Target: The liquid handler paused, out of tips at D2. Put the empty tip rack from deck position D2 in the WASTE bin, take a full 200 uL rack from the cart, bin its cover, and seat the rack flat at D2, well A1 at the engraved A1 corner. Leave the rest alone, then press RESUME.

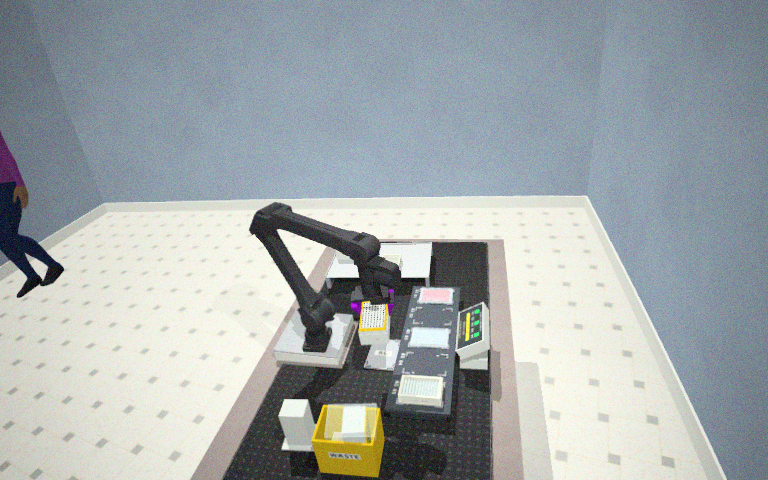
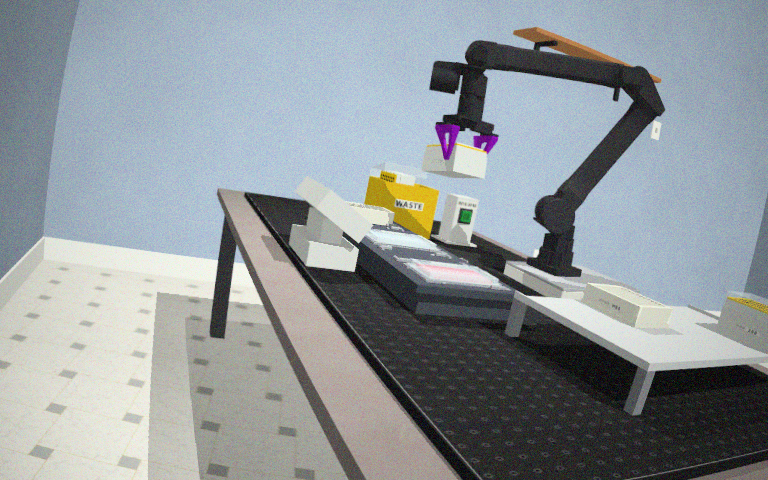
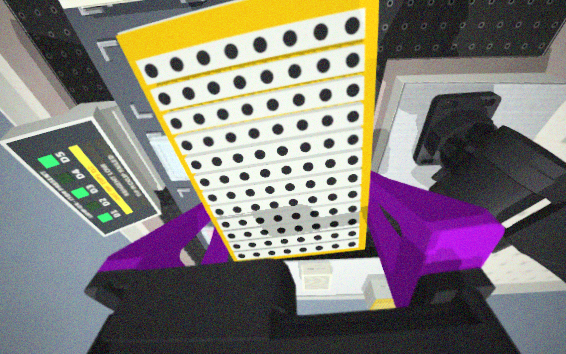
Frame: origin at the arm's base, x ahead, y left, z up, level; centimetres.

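Seen in the pictures: gripper, fingertip midpoint: [image 1: 375,315] [image 2: 462,163] [image 3: 289,184]; arm's base, link origin: [image 1: 317,340] [image 2: 553,270] [image 3: 449,129].
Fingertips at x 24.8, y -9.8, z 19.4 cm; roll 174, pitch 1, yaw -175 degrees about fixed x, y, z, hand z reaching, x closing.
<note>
Offsets run from my fingertips to a thing's middle. "*": to the spot under its first point.
My gripper [image 1: 373,307] [image 2: 466,153] [image 3: 289,184] is shut on a white tip rack @[dx +0.2, dy -3.3, dz +0.3 cm] [image 1: 373,333] [image 2: 455,161] [image 3: 280,130] with a yellow-edged top and dark round wells. It is held upright, high above the table between the arm base and the deck [image 1: 421,412] [image 2: 464,308] [image 3: 122,82]; no cover shows on it. Two deck positions are bare [image 1: 434,315] [image 1: 423,362]; I cannot read which is D2. The yellow WASTE bin @[dx -4.1, dy -34.6, dz -15.6 cm] [image 1: 346,457] [image 2: 408,210] holds a white rack and clear covers. The green RESUME button @[* dx -19.8, dy -25.8, dz -14.4 cm] [image 2: 464,216] is on a white stand [image 1: 295,421].
A pink plate @[dx +17.8, dy +33.9, dz -16.9 cm] [image 1: 435,295], a pale blue plate @[dx +16.0, dy +9.1, dz -16.9 cm] [image 1: 429,337] and a cream rack @[dx +14.1, dy -15.6, dz -16.1 cm] [image 1: 420,390] sit on the deck. The tilted display @[* dx +30.4, dy +4.5, dz -10.4 cm] [image 1: 472,331] [image 3: 82,175] stands beside it. The cart @[dx -7.4, dy +61.1, dz -19.1 cm] [image 1: 416,263] [image 2: 594,333] bears a cream rack @[dx -2.2, dy +54.3, dz -14.8 cm] [image 2: 628,305] and a yellow-topped rack @[dx -23.6, dy +68.3, dz -13.4 cm] [image 2: 747,322].
</note>
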